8 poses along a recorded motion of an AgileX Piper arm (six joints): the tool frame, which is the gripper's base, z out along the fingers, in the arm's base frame.
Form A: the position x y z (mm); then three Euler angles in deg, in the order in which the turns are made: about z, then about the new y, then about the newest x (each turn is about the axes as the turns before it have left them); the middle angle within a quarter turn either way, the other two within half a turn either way.
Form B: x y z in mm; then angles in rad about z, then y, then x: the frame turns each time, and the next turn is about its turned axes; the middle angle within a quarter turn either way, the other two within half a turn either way. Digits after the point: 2 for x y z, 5 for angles.
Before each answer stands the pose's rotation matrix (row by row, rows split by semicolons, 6 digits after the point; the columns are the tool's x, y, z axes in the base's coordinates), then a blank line. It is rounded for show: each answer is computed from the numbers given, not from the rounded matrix.
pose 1, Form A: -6.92, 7.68, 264.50, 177.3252, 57.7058, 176.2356
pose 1, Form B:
-0.533685 -0.008871 0.845637; 0.024933 0.999345 0.026219; -0.845316 0.035077 -0.533114

-6.92, 7.68, 264.50, 3.09491, 1.00716, 3.07589
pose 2, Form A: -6.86, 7.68, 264.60, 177.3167, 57.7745, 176.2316
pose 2, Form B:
-0.532668 -0.008824 0.846278; 0.024964 0.999347 0.026133; -0.845956 0.035047 -0.532100

-6.86, 7.68, 264.60, 3.09476, 1.00836, 3.07582
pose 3, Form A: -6.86, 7.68, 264.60, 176.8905, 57.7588, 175.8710
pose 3, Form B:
-0.532699 -0.006707 0.846278; 0.028939 0.999239 0.026135; -0.845810 0.038412 -0.532100

-6.86, 7.68, 264.60, 3.08732, 1.00808, 3.06953
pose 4, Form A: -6.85, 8.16, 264.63, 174.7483, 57.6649, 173.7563
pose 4, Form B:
-0.532625 -0.000519 0.846351; 0.048957 0.998306 0.031422; -0.844934 0.058171 -0.531697

-6.85, 8.16, 264.63, 3.04993, 1.00644, 3.03262
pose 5, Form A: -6.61, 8.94, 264.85, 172.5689, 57.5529, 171.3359
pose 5, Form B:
-0.532015 0.001801 0.846733; 0.069390 0.996727 0.041479; -0.843887 0.080822 -0.530398

-6.61, 8.94, 264.85, 3.01190, 1.00449, 2.99038
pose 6, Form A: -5.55, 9.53, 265.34, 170.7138, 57.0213, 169.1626
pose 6, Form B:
-0.537194 0.002828 0.843454; 0.087836 0.994745 0.052607; -0.838873 0.102346 -0.534619

-5.55, 9.53, 265.34, 2.97952, 0.99521, 2.95244
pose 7, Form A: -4.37, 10.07, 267.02, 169.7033, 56.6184, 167.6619
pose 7, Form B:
-0.541352 -0.000937 0.840796; 0.098348 0.993064 0.064429; -0.835025 0.117569 -0.537505

-4.37, 10.07, 267.02, 2.96188, 0.98818, 2.92625
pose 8, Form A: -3.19, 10.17, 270.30, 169.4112, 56.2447, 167.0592
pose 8, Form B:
-0.546185 -0.003929 0.837655; 0.102105 0.992220 0.071230; -0.831418 0.124434 -0.541535

-3.19, 10.17, 270.30, 2.95678, 0.98166, 2.91573
